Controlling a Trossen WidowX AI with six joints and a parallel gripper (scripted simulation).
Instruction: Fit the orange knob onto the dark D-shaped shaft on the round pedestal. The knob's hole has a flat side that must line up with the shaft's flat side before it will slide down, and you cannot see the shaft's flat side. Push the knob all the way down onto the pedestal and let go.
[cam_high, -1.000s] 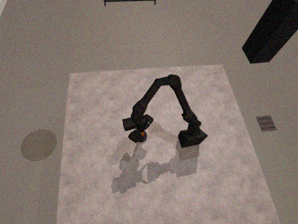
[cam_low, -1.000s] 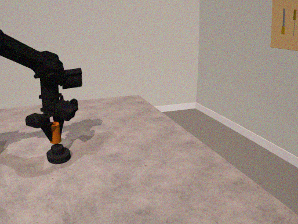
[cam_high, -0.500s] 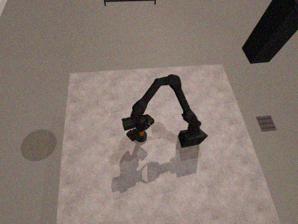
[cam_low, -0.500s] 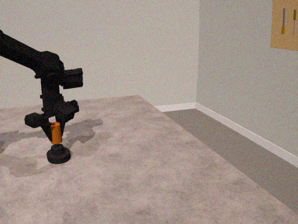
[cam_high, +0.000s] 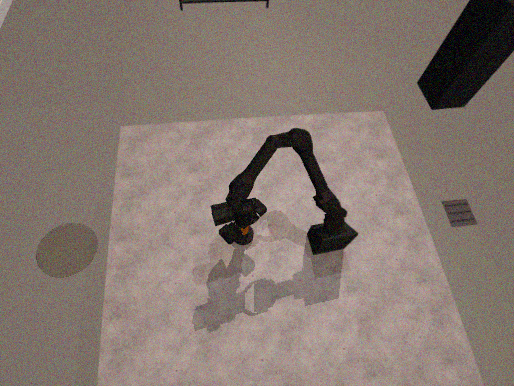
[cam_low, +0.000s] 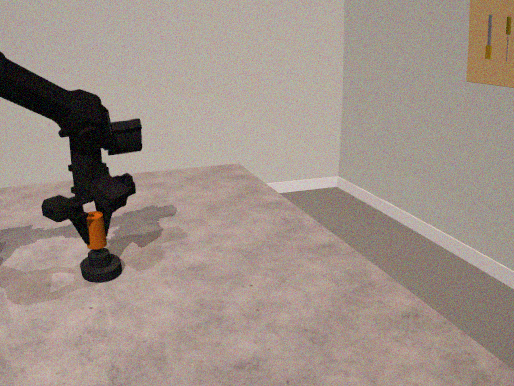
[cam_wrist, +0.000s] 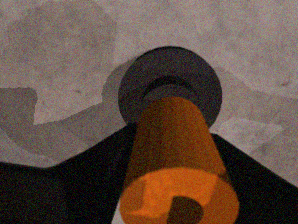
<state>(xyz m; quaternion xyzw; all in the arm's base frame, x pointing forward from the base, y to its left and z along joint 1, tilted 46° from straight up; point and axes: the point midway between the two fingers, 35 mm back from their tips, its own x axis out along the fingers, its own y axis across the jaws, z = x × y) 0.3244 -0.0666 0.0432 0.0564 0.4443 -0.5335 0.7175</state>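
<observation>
My gripper tip is now 2 cm below the orange knob. Round my gripper tip: dark round pedestal 4 cm below.
</observation>
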